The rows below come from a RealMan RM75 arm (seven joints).
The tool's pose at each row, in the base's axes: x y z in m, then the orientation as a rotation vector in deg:
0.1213, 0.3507, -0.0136, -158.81, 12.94, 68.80
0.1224, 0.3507, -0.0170, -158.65, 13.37, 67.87
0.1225, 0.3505, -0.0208, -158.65, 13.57, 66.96
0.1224, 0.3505, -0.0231, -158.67, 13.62, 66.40
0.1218, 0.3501, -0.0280, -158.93, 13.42, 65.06
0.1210, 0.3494, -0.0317, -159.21, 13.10, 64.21
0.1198, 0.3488, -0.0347, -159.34, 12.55, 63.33
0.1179, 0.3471, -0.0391, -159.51, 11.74, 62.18
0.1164, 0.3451, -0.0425, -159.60, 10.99, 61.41
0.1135, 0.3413, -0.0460, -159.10, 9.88, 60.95
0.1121, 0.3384, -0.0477, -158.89, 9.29, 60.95
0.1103, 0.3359, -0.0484, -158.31, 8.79, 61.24
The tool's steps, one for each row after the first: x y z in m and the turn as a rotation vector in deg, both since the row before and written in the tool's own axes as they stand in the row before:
0.0032, 0.0000, 0.0015, 0.59, 0.50, 0.05
0.0028, 0.0004, 0.0025, 0.40, 0.53, -0.04
0.0016, 0.0001, 0.0017, 0.21, 0.33, -0.07
0.0031, 0.0008, 0.0038, 0.26, 0.85, -0.30
0.0021, 0.0011, 0.0030, 0.03, 0.57, -0.28
0.0013, 0.0010, 0.0028, 0.12, 0.53, -0.47
0.0018, 0.0024, 0.0041, 0.13, 0.69, -0.67
0.0014, 0.0025, 0.0031, 0.07, 0.45, -0.59
0.0005, 0.0046, 0.0038, 0.40, 0.07, -0.93
0.0002, 0.0033, 0.0016, 0.07, -0.09, -0.44
-0.0008, 0.0028, 0.0012, 0.31, -0.37, -0.43

